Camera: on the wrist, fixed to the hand. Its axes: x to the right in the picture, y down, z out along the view.
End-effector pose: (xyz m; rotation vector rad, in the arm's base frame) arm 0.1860 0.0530 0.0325 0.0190 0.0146 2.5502
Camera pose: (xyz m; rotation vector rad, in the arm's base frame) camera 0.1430 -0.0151 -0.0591 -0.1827 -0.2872 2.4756
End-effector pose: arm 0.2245 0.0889 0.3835 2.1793 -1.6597 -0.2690
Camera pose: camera 0.1888 0.0914 0.5001 2.0131 -1.4331 -0.3890
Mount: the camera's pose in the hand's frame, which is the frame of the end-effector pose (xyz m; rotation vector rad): -0.0032 0.0792 -0.0927 -0.2647 0.0794 -0.0559
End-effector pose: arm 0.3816 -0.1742 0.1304 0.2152 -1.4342 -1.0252
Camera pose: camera 0.4987 -0.1670 0.1637 0.1023 -1.2126 -1.2268
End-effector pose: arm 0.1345 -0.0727 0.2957 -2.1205 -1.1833 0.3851
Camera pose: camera 0.2337 -0.1423 0.3097 -2.2967 -1.3035 0.1223
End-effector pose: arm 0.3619 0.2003 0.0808 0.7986 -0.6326 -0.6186
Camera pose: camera 0.4463 0.2875 0.0929 0.5913 -0.4457 -0.7018
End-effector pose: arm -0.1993 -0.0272 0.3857 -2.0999 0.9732 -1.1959
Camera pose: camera -0.3077 -0.0808 0.3696 -2.3114 1.1712 -1.2438
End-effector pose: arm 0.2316 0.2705 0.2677 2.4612 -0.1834 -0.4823
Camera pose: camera 0.2628 0.2588 0.3850 2.2256 -0.0162 -0.4038
